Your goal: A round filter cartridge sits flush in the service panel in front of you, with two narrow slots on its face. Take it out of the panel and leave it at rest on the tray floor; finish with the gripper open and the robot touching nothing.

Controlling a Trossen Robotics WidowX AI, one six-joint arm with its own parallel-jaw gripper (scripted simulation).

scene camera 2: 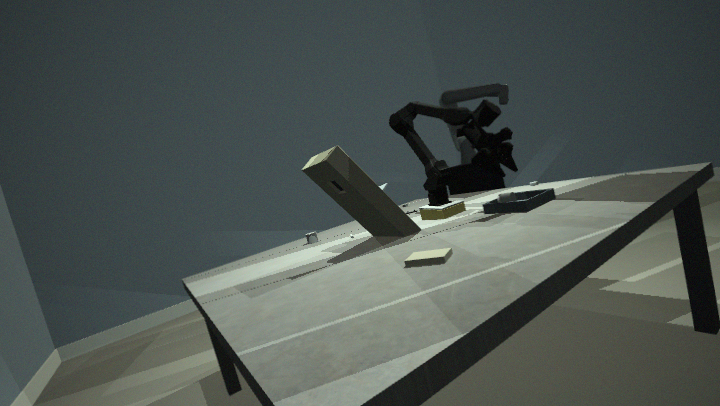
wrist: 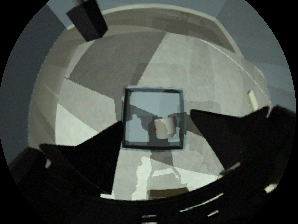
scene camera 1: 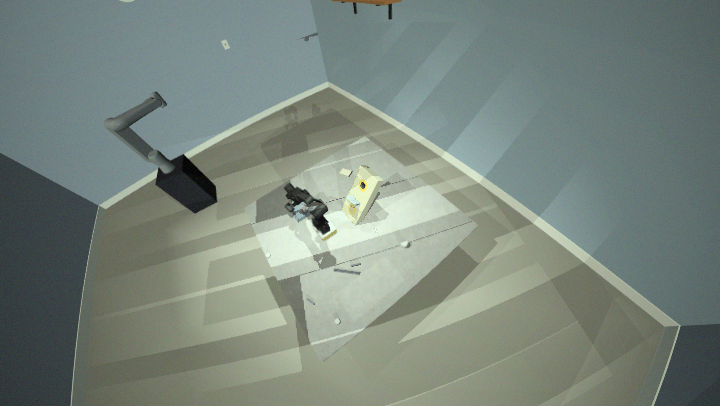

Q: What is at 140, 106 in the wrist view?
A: A tray.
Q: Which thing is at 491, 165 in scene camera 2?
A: The gripper.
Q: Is the gripper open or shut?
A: Open.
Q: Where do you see a tray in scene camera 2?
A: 526, 201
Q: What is the gripper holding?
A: Nothing.
